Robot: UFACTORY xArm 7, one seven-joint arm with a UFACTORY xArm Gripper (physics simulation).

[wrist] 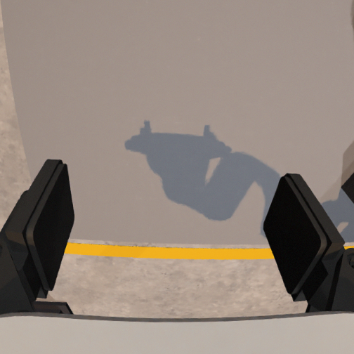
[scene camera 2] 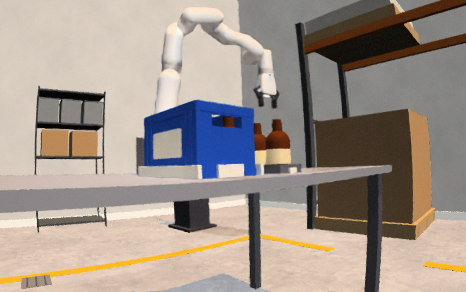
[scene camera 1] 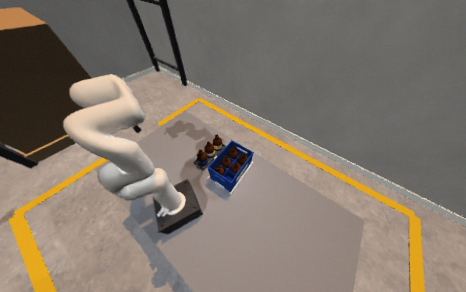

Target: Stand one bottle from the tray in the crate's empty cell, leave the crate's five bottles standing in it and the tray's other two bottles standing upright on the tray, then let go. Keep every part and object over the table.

Note:
In view: the gripper [wrist: 174, 195] and a bottle [scene camera 2: 278, 152].

